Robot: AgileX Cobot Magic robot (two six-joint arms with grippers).
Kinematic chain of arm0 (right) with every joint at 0, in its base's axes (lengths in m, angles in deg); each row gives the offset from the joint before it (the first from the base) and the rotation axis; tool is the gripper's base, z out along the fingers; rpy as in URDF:
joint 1: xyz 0 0 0.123 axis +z
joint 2: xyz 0 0 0 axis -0.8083 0.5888 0
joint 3: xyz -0.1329 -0.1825 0.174 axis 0.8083 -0.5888 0
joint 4: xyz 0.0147 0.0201 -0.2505 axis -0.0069 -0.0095 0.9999
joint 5: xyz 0 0 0 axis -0.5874 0.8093 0.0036
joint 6: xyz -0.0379 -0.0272 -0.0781 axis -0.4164 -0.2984 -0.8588
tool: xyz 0 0 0 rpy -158.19 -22.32 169.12
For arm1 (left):
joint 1: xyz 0 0 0.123 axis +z
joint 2: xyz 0 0 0 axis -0.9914 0.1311 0
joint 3: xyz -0.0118 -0.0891 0.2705 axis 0.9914 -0.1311 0
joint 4: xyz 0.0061 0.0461 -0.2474 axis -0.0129 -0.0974 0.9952
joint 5: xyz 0 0 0 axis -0.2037 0.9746 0.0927
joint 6: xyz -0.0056 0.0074 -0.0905 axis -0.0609 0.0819 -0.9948
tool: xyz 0 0 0 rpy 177.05 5.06 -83.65
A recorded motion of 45 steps. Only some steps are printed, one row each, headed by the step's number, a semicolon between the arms.
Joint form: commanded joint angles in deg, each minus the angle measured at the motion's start. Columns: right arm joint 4, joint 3, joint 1, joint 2, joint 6, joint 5; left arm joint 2, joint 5, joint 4, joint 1, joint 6, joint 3.
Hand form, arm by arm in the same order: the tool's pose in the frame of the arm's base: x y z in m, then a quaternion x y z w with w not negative. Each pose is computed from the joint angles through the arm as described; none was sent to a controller.
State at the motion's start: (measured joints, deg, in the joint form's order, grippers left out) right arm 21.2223 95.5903 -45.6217 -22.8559 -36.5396 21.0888; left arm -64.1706 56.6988 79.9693 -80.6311 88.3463 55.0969
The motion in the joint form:
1: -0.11 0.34 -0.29 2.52 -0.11 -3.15; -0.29 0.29 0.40 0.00 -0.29 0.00
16: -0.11 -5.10 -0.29 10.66 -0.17 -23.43; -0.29 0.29 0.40 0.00 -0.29 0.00
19: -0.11 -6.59 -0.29 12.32 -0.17 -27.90; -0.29 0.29 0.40 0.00 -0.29 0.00
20: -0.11 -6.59 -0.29 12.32 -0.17 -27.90; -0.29 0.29 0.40 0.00 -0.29 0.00
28: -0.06 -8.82 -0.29 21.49 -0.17 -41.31; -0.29 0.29 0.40 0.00 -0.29 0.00
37: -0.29 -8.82 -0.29 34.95 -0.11 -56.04; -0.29 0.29 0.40 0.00 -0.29 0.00
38: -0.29 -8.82 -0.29 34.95 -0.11 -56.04; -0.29 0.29 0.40 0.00 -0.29 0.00
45: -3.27 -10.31 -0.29 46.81 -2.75 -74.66; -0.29 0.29 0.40 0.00 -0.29 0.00
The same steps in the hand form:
1: 0.0258 -0.0003 0.3062 -0.01861 0.83073 0.04027 0.55491; -0.0091 -0.0137 0.2818 0.01704 0.84544 -0.05911 0.53051
16: 0.0687 0.0071 0.3000 -0.02622 0.79668 0.04784 0.60193; -0.0091 -0.0137 0.2818 0.01704 0.84544 -0.05911 0.53051
19: 0.0768 0.0086 0.2962 -0.02774 0.78965 0.04973 0.61091; -0.0091 -0.0137 0.2818 0.01704 0.84544 -0.05911 0.53051
20: 0.0768 0.0086 0.2962 -0.02774 0.78965 0.04973 0.61091; -0.0091 -0.0137 0.2818 0.01704 0.84544 -0.05911 0.53051
28: 0.1092 0.0143 0.2887 -0.03276 0.77868 0.05434 0.62420; -0.0091 -0.0137 0.2818 0.01704 0.84544 -0.05911 0.53051
37: 0.1516 0.0215 0.2806 -0.03528 0.77170 0.06186 0.63199; -0.0091 -0.0137 0.2818 0.01704 0.84544 -0.05911 0.53051
38: 0.1516 0.0215 0.2806 -0.03528 0.77170 0.06186 0.63199; -0.0091 -0.0137 0.2818 0.01704 0.84544 -0.05911 0.53051
45: 0.1847 0.0259 0.2659 -0.03078 0.74183 0.06590 0.66663; -0.0091 -0.0137 0.2818 0.01704 0.84544 -0.05911 0.53051

